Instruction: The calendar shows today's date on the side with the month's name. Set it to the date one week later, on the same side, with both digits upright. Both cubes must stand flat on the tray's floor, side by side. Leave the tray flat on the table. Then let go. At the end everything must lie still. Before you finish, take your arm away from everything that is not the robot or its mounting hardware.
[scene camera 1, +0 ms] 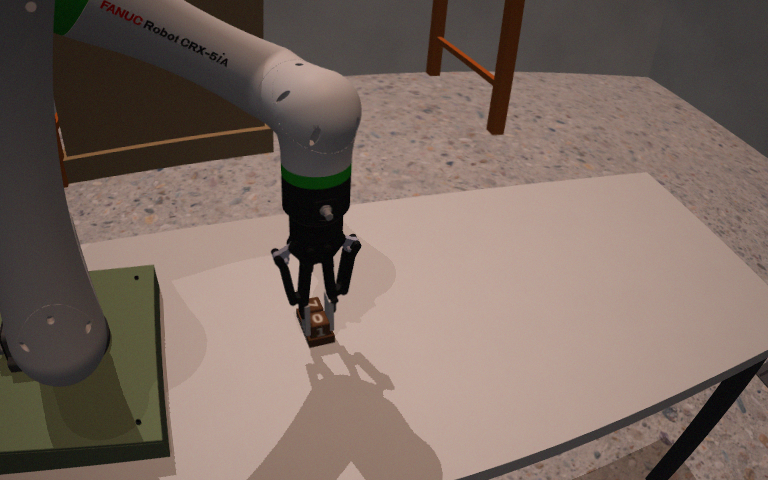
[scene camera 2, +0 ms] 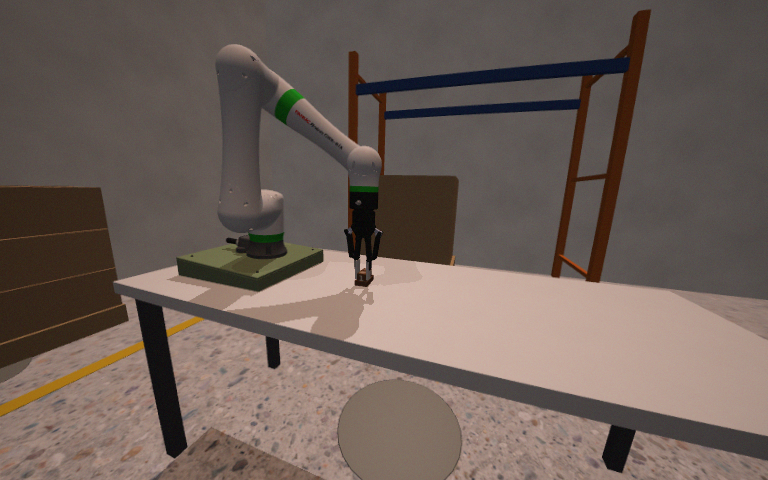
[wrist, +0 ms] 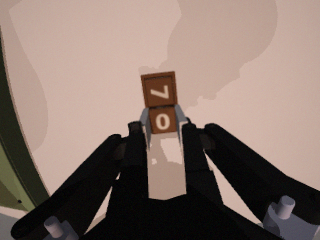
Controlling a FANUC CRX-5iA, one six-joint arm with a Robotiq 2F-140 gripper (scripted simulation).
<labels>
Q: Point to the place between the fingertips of the gripper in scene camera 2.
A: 362,278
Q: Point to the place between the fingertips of the gripper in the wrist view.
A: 162,116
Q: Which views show the gripper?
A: Scene camera 1, scene camera 2 and the wrist view: all of them.
</labels>
